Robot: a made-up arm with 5 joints.
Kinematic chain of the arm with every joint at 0, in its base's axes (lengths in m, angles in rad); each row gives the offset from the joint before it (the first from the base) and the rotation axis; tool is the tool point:
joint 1: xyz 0 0 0.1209 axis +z
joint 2: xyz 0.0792 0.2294 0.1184 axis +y
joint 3: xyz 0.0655 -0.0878 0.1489 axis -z
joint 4: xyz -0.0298 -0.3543 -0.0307 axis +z
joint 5: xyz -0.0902 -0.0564 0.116 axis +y
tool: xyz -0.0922 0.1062 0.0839
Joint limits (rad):
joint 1: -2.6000..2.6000
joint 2: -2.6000..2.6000
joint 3: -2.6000..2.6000
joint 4: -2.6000..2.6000
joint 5: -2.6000..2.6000
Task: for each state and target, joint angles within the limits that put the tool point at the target. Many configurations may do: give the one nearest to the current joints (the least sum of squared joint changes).
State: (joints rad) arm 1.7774 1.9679 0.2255 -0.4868 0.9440
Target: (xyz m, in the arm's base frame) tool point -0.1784 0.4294 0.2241
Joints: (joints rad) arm 2.1110 1.9543 0.4340 -0.4440 0.8504
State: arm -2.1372 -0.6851 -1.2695 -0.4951 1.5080
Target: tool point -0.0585 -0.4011 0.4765
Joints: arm -1.5757 0.0580 -0.8444 -0.2192 2.2317
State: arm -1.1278 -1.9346 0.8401 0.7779 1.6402
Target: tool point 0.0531 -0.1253 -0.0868
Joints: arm -1.3871 -2.6000 1.0276 0.9043 2.2620
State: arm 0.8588 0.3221 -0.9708 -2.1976 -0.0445
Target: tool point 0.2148 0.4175 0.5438
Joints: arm 0.8391 0.0570 -1.0414 -2.3393 0.0821
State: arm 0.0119 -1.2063 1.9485 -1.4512 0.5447
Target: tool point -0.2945 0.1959 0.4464
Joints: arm 0.2548 -0.6493 2.1107 -1.3564 0.5931
